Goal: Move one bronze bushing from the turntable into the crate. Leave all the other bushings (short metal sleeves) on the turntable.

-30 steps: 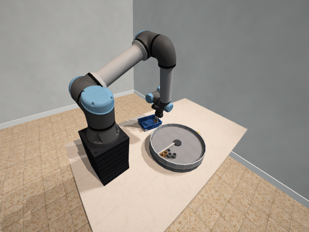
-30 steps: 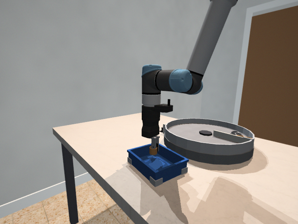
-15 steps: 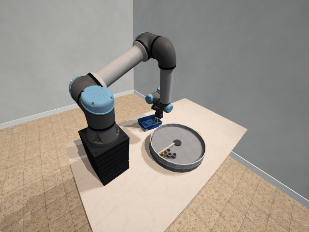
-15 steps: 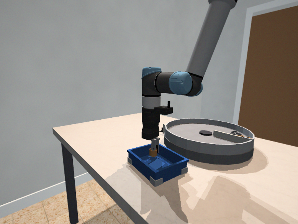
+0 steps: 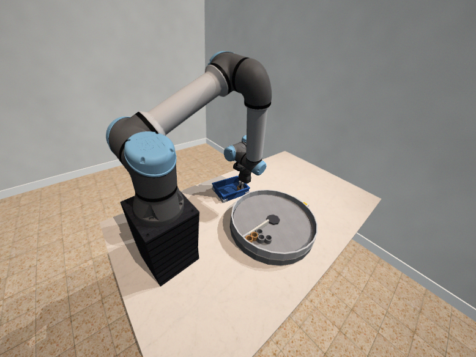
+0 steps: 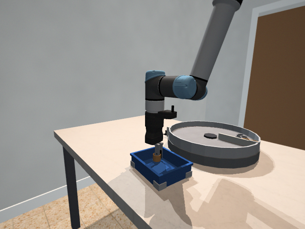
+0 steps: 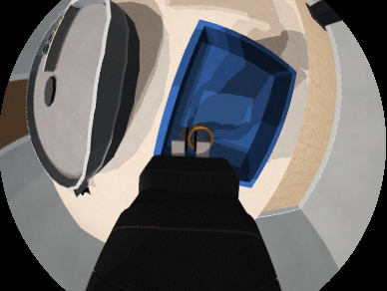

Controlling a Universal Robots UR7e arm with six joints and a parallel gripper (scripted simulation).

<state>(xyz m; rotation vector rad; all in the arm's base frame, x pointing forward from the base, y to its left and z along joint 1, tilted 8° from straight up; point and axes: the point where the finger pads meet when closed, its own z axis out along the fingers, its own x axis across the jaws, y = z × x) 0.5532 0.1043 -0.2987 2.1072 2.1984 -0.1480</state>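
My gripper is now 40 mm past the blue crate, 50 mm to the right of it and 10 mm above it. From my hand the other things lie so: round grey turntable 90 mm behind, 310 mm to the right, 20 mm above.
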